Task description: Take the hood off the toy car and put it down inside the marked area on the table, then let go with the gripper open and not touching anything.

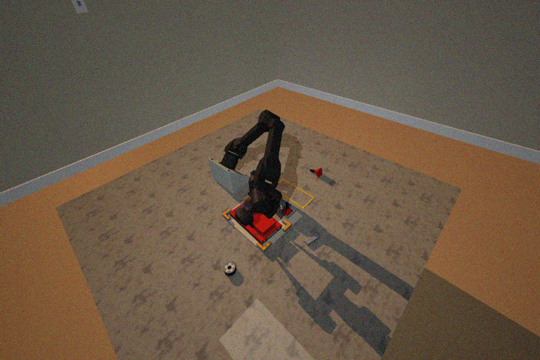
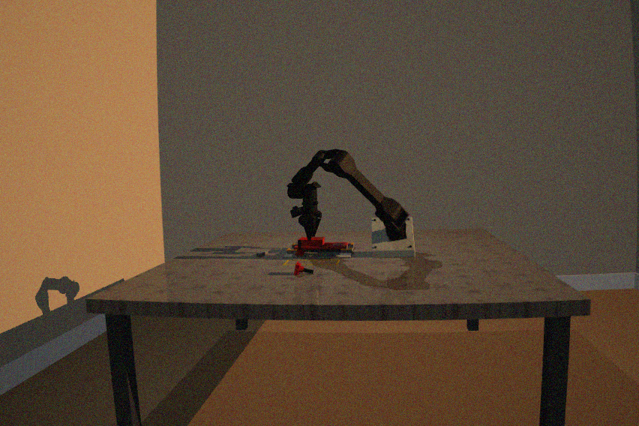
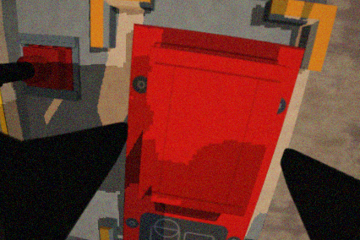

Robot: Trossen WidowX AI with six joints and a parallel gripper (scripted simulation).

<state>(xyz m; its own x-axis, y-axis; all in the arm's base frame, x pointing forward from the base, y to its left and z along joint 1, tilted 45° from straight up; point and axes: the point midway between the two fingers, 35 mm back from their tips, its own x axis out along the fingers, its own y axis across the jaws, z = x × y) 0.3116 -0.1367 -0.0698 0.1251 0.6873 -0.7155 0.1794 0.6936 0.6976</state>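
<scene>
Right now the hood is 1 cm below my gripper tip. From my gripper tip the other things lie so: wheel 1 cm ahead, 20 cm to the right, 4 cm below.
</scene>
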